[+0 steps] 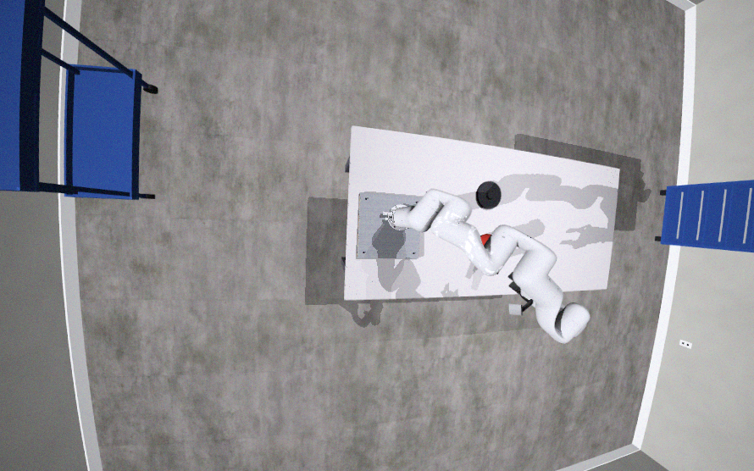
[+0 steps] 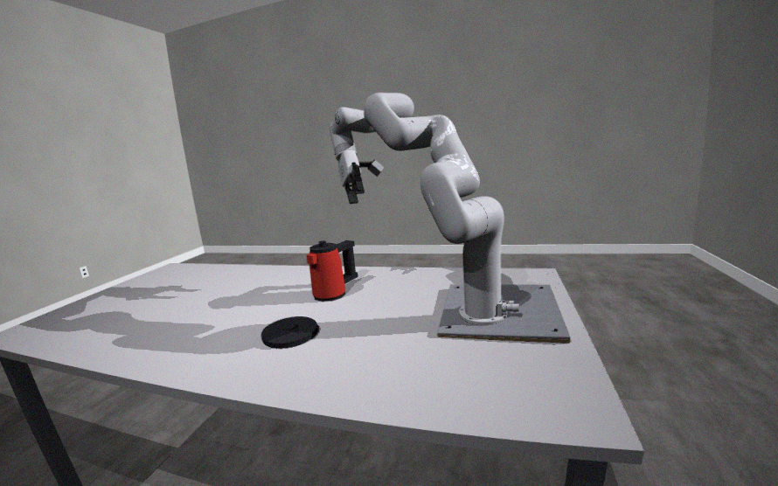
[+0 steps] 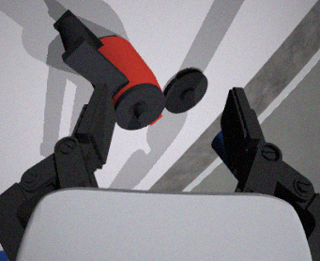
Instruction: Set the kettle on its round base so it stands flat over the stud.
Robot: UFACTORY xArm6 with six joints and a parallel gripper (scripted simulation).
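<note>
Now: hand 230 mm above the red kettle, 90 mm to the right of it and 70 mm short of it. Round my hand: black round base (390 mm to the left, 310 mm below, 70 mm ahead).
</note>
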